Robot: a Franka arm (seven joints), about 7 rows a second.
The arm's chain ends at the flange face. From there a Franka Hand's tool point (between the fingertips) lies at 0.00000 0.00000 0.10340 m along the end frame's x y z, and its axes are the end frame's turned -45 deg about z.
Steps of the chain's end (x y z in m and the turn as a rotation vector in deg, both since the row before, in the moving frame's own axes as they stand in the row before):
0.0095 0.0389 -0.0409 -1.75 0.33 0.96
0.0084 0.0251 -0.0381 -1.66 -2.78 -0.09
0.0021 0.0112 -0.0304 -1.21 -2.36 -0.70
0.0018 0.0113 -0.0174 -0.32 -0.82 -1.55
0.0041 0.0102 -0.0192 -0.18 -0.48 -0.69
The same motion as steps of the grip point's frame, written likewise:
-0.0226 0.0369 -0.0409 -1.47 -1.00 0.96
-0.0175 0.0223 -0.0383 0.79 -3.14 -0.09
-0.0110 0.0080 -0.0305 0.81 -2.52 -0.70
-0.0082 0.0086 -0.0174 0.35 -0.81 -1.55
-0.0052 0.0097 -0.0192 0.21 -0.47 -0.69

